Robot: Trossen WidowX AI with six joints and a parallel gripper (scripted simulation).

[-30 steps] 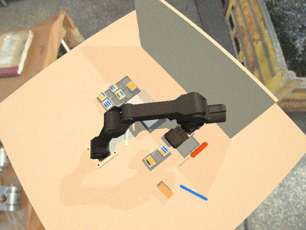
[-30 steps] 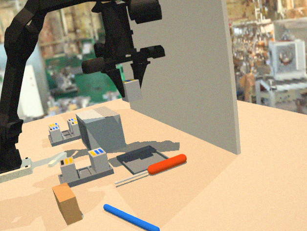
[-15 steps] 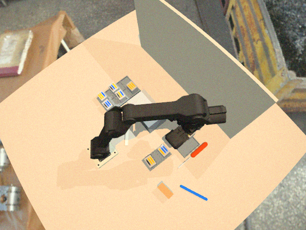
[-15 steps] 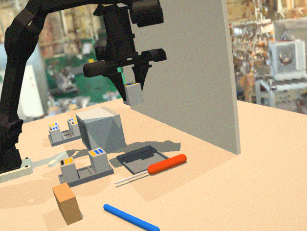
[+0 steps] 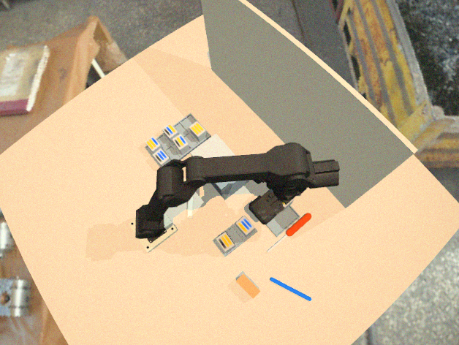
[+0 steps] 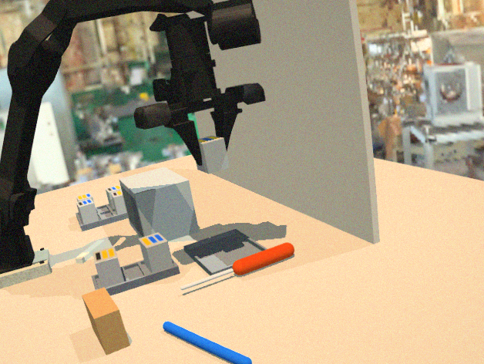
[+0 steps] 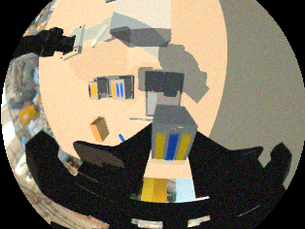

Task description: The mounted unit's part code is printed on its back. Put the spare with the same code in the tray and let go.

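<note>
Now: the tray 15 cm below my gripper tip. From my gripper tip the other things lie so: rack 15 cm behind, 14 cm below, 2 cm to the left; grey spare 2 cm above; mounted unit 22 cm to the left, 10 cm below, 6 cm behind.
</note>
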